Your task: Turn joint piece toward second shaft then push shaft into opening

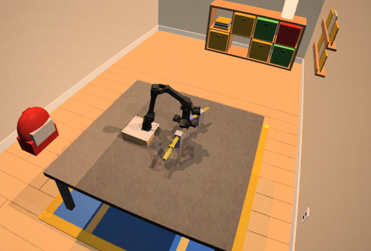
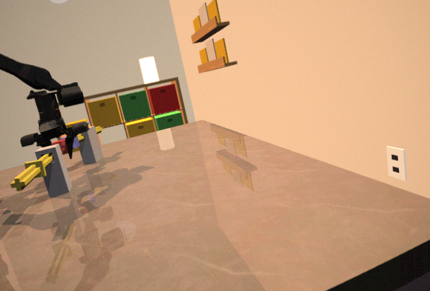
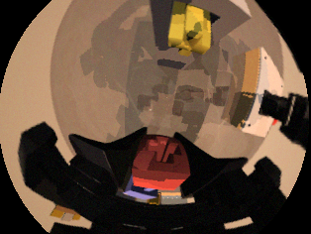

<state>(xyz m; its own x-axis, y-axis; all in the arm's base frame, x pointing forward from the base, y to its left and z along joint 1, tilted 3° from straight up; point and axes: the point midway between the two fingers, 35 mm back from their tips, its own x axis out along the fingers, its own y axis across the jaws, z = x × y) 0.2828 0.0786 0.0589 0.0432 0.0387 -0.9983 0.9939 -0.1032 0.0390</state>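
The red square joint piece is 40 mm above my gripper tip and 20 mm to the left of it.
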